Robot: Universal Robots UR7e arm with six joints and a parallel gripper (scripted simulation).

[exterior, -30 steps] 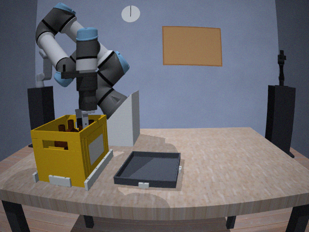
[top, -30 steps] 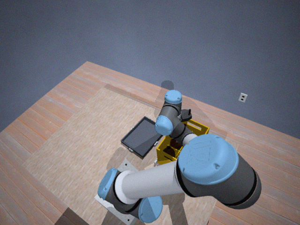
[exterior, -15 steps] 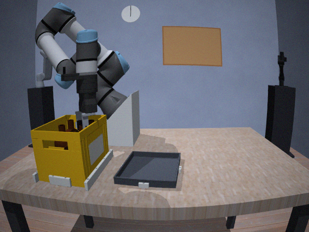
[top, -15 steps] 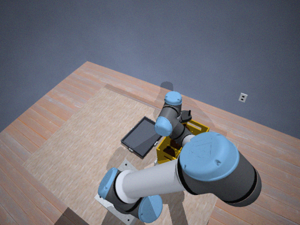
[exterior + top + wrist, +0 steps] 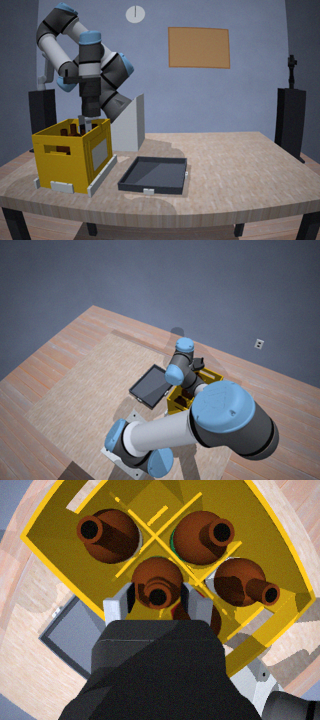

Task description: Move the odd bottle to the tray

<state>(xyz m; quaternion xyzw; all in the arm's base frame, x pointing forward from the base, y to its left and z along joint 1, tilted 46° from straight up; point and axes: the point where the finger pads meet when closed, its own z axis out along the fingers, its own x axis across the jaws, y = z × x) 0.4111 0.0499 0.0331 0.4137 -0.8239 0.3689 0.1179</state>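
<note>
The yellow crate lies 80 mm below my hand, 40 mm to the right of it and 10 mm ahead of it. Also, from my hand: dark tray: 230 mm to the left, 150 mm below, 50 mm behind; bottle: 90 mm ahead, 70 mm below, 10 mm to the left.
</note>
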